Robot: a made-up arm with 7 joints.
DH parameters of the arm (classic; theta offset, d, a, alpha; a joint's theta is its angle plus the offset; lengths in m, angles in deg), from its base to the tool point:
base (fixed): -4.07 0 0 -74.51
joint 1: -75.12 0.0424 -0.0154 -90
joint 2: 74 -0.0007 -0.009 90
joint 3: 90 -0.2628 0.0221 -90
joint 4: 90 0.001 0.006 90
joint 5: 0 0.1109 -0.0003 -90
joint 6: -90 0 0.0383 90
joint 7: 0 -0.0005 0 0
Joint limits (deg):
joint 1: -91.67..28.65
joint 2: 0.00..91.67
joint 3: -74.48..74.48
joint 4: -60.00..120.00
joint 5: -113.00..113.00
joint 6: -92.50..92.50
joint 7: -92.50..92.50
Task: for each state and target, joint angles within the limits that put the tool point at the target. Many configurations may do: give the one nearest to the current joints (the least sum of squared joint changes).
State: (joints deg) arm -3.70 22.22 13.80 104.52 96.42 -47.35 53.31
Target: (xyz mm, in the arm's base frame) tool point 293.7 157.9 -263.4
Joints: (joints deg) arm -54.25 26.02 16.51 87.53 93.04 -46.51 53.31
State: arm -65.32 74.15 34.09 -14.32 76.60 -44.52 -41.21
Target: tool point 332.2 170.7 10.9
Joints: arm -68.62 39.24 16.70 15.62 82.62 -42.42 -41.21
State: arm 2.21 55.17 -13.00 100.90 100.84 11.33 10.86
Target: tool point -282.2 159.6 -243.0
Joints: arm 24.57 14.20 -3.55 120.00 84.71 41.68 10.86
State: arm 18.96 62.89 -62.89 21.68 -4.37 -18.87 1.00
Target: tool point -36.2 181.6 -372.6
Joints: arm -0.51 33.49 -61.67 52.55 -4.52 -7.46 1.00
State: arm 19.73 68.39 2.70 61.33 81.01 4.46 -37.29
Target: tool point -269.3 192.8 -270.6
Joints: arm 24.03 22.05 6.32 106.29 80.27 3.66 -37.29
